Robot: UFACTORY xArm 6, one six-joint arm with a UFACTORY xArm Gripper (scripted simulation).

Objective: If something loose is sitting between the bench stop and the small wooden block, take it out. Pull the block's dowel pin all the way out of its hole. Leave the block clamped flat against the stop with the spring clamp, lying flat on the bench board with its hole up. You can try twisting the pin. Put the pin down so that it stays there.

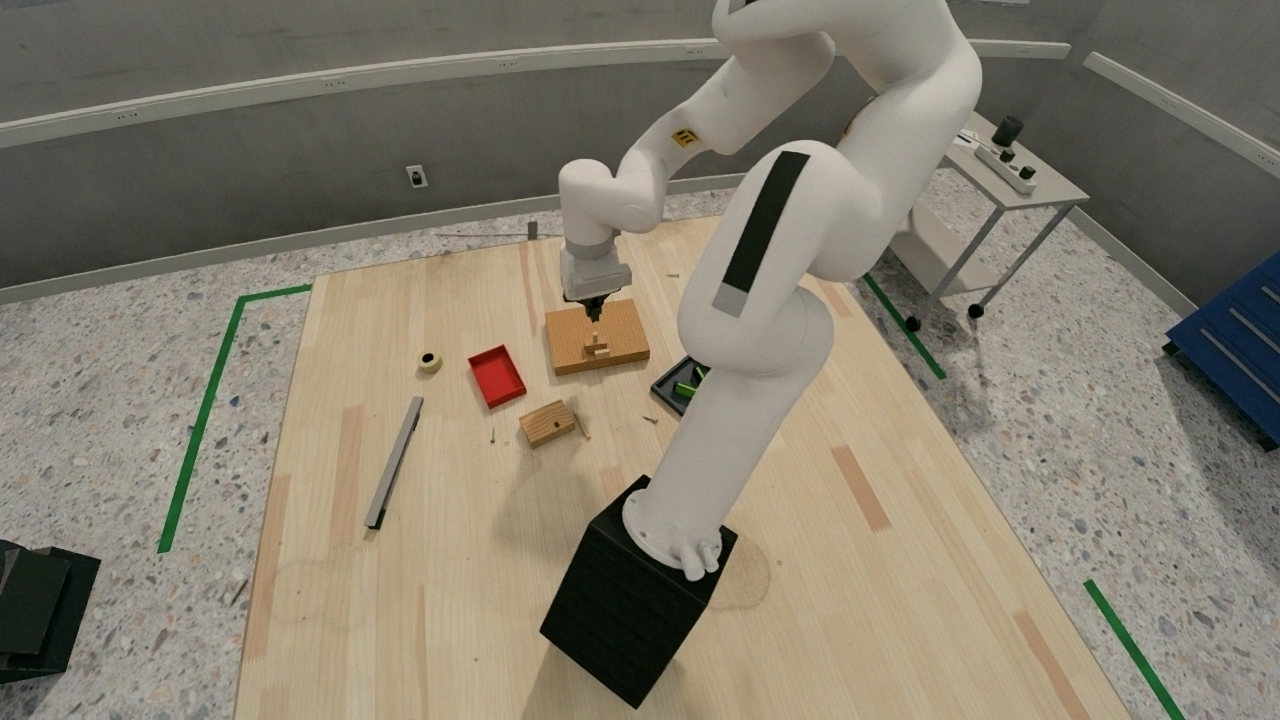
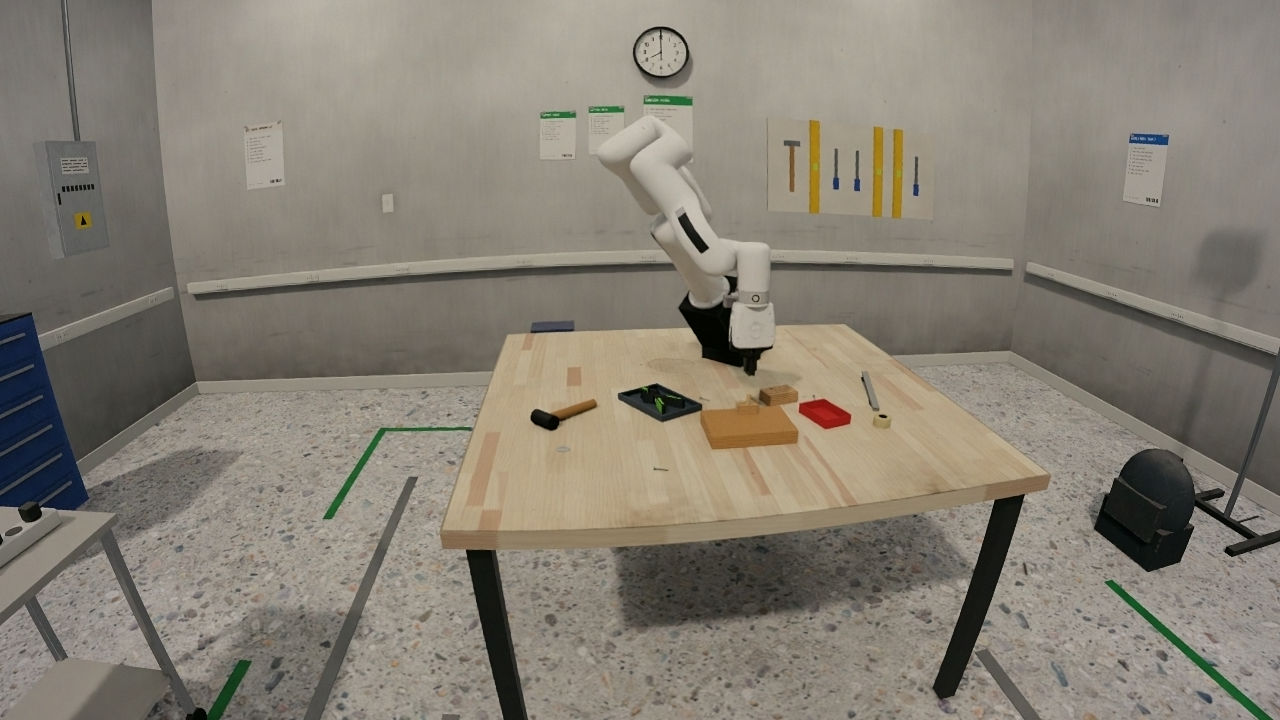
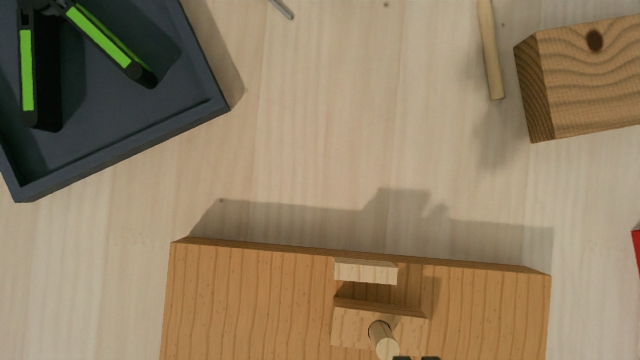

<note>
In view: the gripper [image 2: 749,374], a bench board [image 1: 626,342], a red tray [image 1: 499,381], a dark grey tray [image 1: 682,372], a small wooden block [image 3: 350,319], a metal bar [image 1: 384,491] and a hammer [image 2: 550,421].
The bench board also shows in image 2 [image 2: 724,428] and in image 3 [image 3: 218,292]. The red tray also shows in image 2 [image 2: 815,410]. The dark grey tray also shows in image 2 [image 2: 631,397] and in image 3 [image 3: 101,106]. Image 3 misses the metal bar: it is out of frame. Image 3 misses the hammer: it is out of frame.
</note>
